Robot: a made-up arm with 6 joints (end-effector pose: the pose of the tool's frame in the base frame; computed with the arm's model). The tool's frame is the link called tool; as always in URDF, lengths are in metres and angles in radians. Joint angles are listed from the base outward.
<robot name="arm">
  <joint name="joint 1" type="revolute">
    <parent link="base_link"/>
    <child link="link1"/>
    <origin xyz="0 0 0.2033" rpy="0 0 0"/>
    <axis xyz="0 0 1"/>
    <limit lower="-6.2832" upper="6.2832"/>
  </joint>
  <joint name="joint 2" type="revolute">
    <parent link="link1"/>
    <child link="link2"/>
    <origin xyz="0 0.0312 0" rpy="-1.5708 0 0"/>
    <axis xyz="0 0 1"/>
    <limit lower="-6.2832" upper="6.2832"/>
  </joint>
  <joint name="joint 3" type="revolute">
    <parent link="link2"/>
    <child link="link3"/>
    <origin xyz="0 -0.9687 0" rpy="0 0 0"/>
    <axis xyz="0 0 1"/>
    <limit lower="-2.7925" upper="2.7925"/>
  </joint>
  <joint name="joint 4" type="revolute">
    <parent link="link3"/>
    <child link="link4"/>
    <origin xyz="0 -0.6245 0" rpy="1.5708 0 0"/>
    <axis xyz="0 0 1"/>
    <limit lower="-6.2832" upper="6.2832"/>
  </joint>
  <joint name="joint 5" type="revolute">
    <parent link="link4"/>
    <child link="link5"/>
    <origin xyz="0 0 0" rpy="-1.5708 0 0"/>
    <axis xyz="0 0 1"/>
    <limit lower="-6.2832" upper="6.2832"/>
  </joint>
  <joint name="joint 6" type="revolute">
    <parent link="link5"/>
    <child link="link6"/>
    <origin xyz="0 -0.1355 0" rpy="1.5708 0 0"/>
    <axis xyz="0 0 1"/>
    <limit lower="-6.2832" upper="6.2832"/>
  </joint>
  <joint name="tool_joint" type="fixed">
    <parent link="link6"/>
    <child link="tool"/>
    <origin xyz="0 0 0" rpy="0 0 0"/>
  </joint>
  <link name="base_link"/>
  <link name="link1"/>
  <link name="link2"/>
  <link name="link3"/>
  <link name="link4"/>
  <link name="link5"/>
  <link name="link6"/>
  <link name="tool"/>
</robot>
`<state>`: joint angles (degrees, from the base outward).
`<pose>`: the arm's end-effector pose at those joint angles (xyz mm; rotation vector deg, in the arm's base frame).
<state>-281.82 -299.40 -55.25 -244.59 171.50 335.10</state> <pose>132.2 872.5 1168.0 165.80 57.30 -17.23</pose>
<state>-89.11 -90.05 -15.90 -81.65 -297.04 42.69</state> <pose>-113.6 1631.6 30.8 1.66 -93.09 -44.17</pose>
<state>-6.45 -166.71 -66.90 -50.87 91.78 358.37</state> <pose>216.2 -98.8 -1176.3 13.79 -129.00 58.37</pose>
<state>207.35 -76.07 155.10 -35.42 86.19 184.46</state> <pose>242.4 178.5 448.9 27.03 -148.82 -41.36</pose>
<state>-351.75 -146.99 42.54 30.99 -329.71 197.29</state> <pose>-1256.9 -115.2 -737.3 86.42 -45.02 -112.25</pose>
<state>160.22 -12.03 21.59 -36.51 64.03 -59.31</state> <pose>6.2 41.6 1808.8 -74.54 -7.33 52.23</pose>
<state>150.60 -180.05 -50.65 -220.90 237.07 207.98</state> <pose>-303.4 220.6 -1180.8 -100.32 51.60 -82.92</pose>
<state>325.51 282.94 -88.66 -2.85 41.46 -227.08</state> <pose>-982.2 707.2 -261.3 -133.14 -18.38 54.37</pose>
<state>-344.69 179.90 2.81 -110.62 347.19 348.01</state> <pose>-58.7 45.4 -1520.7 -161.79 62.70 19.65</pose>
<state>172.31 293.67 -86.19 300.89 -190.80 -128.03</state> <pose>1114.1 -159.9 162.3 -26.74 -3.82 99.53</pose>
